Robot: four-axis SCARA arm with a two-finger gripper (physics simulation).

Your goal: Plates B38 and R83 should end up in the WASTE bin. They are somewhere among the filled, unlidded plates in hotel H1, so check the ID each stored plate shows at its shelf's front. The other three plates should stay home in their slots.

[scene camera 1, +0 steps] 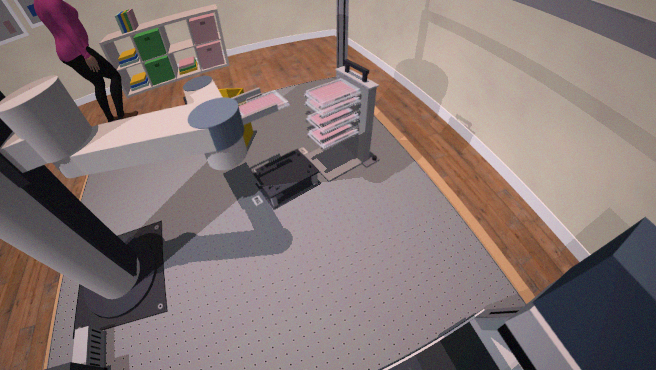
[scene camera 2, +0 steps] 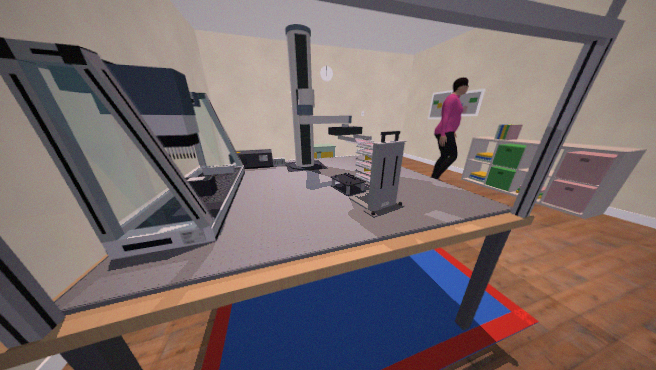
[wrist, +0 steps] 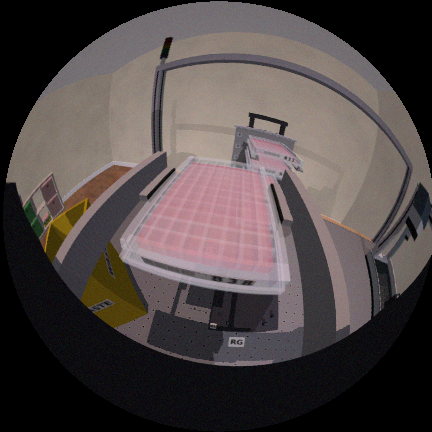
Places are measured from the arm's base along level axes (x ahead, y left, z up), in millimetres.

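Pixels of known places: gripper, fingertip midpoint: [scene camera 1: 268, 98] [scene camera 2: 363, 139] [wrist: 222, 167]; arm's base, origin of the base link: [scene camera 1: 122, 277] [scene camera 2: 305, 166].
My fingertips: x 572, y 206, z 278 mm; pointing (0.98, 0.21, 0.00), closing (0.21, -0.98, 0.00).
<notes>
For each thing: its top centre in the pictures, then the offset to it from my fingertips. "pt": a spot on its surface instead.
- Plate B38, middle of its top: [wrist: 217, 187] [scene camera 1: 260, 103] dx -23, dy -5, dz -7 mm
- yellow WASTE bin, middle of its top: [wrist: 60, 239] [scene camera 1: 218, 100] dx -137, dy +187, dz -65 mm
- top stored plate, middle of its top: [wrist: 271, 144] [scene camera 1: 332, 89] [scene camera 2: 374, 143] dx +170, dy -37, dz +1 mm
- black nest, middle of its top: [wrist: 249, 288] [scene camera 1: 284, 168] [scene camera 2: 347, 176] dx -1, dy -76, dz -195 mm
- RG label, surface spot: [wrist: 236, 342] pt dx -106, dy -102, dz -265 mm
- hotel's black handle, surface spot: [wrist: 268, 119] [scene camera 1: 354, 67] [scene camera 2: 389, 133] pt dx +241, dy -20, dz +48 mm
- framed machine, surface spot: [scene camera 2: 160, 240] pt dx +278, dy -791, dz -230 mm
Plate B38 [wrist: 210, 215] [scene camera 1: 263, 103], pink-filled and unlidded, is held level high above the bench. My gripper [wrist: 222, 167] [scene camera 1: 260, 104] is shut on its two long sides. The yellow WASTE bin [wrist: 117, 295] [scene camera 1: 248, 136] is at the left in the wrist view, partly behind a finger; the arm hides much of it in scene camera 1. Hotel H1 [scene camera 1: 367, 112] [scene camera 2: 386, 175] [wrist: 240, 137] holds several pink plates. The top stored plate [scene camera 1: 332, 91] [wrist: 270, 145] has a blurred ID, seemingly B33. R83's ID cannot be read here.
The black nest [scene camera 1: 287, 172] [scene camera 2: 348, 181] [wrist: 245, 310] stands in front of the hotel, by the RG label [wrist: 236, 342]. The hotel's black handle [scene camera 1: 356, 69] [scene camera 2: 390, 134] [wrist: 268, 119] rises above its top. A framed machine [scene camera 2: 160, 240] stands across the bench. A person [scene camera 1: 70, 37] [scene camera 2: 450, 120] is beyond the bench.
</notes>
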